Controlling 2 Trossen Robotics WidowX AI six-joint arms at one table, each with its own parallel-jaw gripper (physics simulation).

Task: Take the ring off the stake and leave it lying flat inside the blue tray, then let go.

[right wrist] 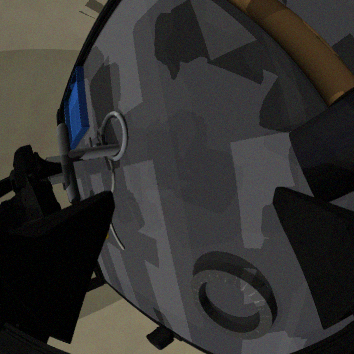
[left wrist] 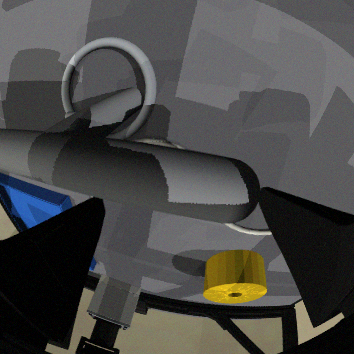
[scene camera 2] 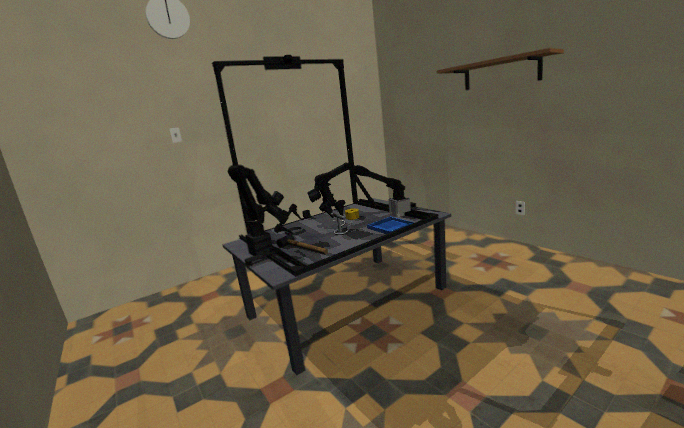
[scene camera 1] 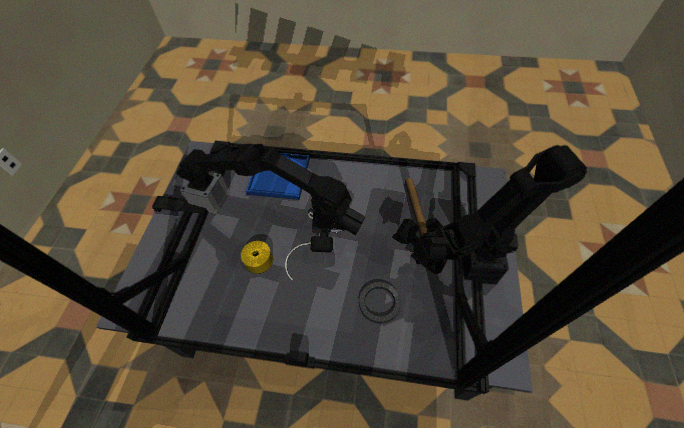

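Pixels of known places: left gripper, between the fingertips: [right wrist: 82, 188] [scene camera 1: 318, 229]; right gripper, between the fingertips: [right wrist: 195, 197] [scene camera 2: 297, 226] [scene camera 1: 402, 245]; left arm's base, origin of its link: [left wrist: 108, 321] [scene camera 2: 399, 198] [scene camera 1: 200, 182]; right arm's base, origin of its link: [scene camera 2: 257, 234] [scene camera 1: 488, 252].
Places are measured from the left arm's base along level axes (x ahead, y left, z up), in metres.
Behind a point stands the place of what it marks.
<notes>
A thin pale grey ring [scene camera 1: 310, 215] @[x 0.372, y 0.023, z -0.071 m] [left wrist: 150, 82] @[x 0.469, y 0.004, z -0.092 m] [right wrist: 125, 136] @[x 0.497, y 0.034, z -0.098 m] surrounds the lower end of the grey stake [scene camera 2: 338, 224] @[x 0.458, y 0.025, z -0.057 m] [left wrist: 205, 180] @[x 0.468, y -0.038, z -0.001 m] [right wrist: 95, 152] @[x 0.460, y 0.017, z -0.057 m], which has a thick crossbar on top. Whether the ring lies fully flat is unclear. My left gripper [scene camera 1: 323, 231] @[x 0.429, y -0.040, z -0.033 m] [scene camera 2: 332, 209] @[x 0.429, y -0.040, z -0.033 m] [left wrist: 183, 200] @[x 0.429, y -0.040, z -0.033 m] is open above the stake; the crossbar shows between its fingertips in the left wrist view and nothing is gripped. My right gripper [scene camera 1: 413, 248] @[x 0.694, y -0.024, z -0.023 m] [right wrist: 195, 197] @[x 0.694, y -0.024, z -0.023 m] is open and empty near the wooden handle. The blue tray [scene camera 1: 274, 192] @[x 0.207, y 0.094, z -0.099 m] [scene camera 2: 389, 225] @[x 0.189, y 0.158, z -0.098 m] [left wrist: 37, 201] @[x 0.258, y 0.162, z -0.097 m] [right wrist: 77, 112] @[x 0.220, y 0.155, z -0.097 m] shows no ring in it.
A yellow cylinder [scene camera 1: 256, 258] @[x 0.278, y -0.182, z -0.053 m] [scene camera 2: 352, 214] @[x 0.286, y -0.126, z -0.068 m] [left wrist: 235, 275] @[x 0.307, y -0.145, z -0.064 m] stands left of the stake in scene camera 1. A pale curved wire [scene camera 1: 287, 262] @[x 0.356, y -0.149, z -0.099 m] [right wrist: 116, 236] @[x 0.371, y -0.175, z -0.101 m] lies beside the stake. A dark flat ring [scene camera 1: 363, 301] @[x 0.626, y -0.202, z -0.087 m] [right wrist: 200, 280] @[x 0.632, y -0.156, z -0.088 m] and a wooden handle [scene camera 1: 415, 204] @[x 0.698, y 0.170, z -0.072 m] [scene camera 2: 307, 246] @[x 0.714, y 0.175, z -0.077 m] [right wrist: 300, 42] @[x 0.753, y 0.059, z -0.067 m] are on the right.
</notes>
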